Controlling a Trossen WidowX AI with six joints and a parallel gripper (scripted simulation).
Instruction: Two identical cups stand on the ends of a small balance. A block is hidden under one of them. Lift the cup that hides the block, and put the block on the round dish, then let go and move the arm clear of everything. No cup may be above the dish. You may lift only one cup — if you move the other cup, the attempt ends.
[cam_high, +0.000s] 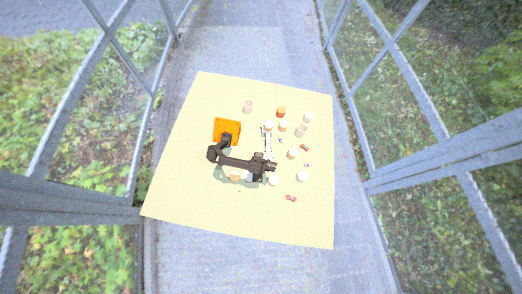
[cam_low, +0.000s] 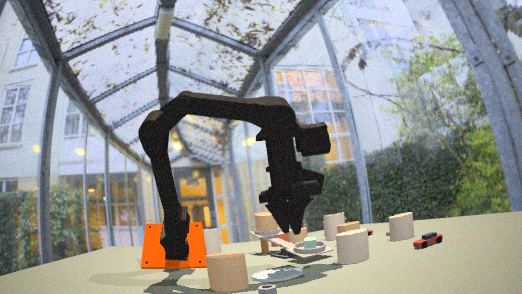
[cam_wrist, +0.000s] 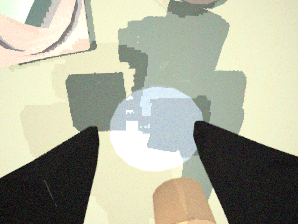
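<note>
The pale green block lies 60 mm ahead of my gripper tip, 100 mm to the left of it and 40 mm below it. From my gripper tip the other things lie so: balance beam 30 mm ahead, 230 mm to the left, 50 mm below; nut 80 mm behind, 160 mm to the right, 80 mm below; round pale dish 40 mm behind, 20 mm to the right, 80 mm below.
</note>
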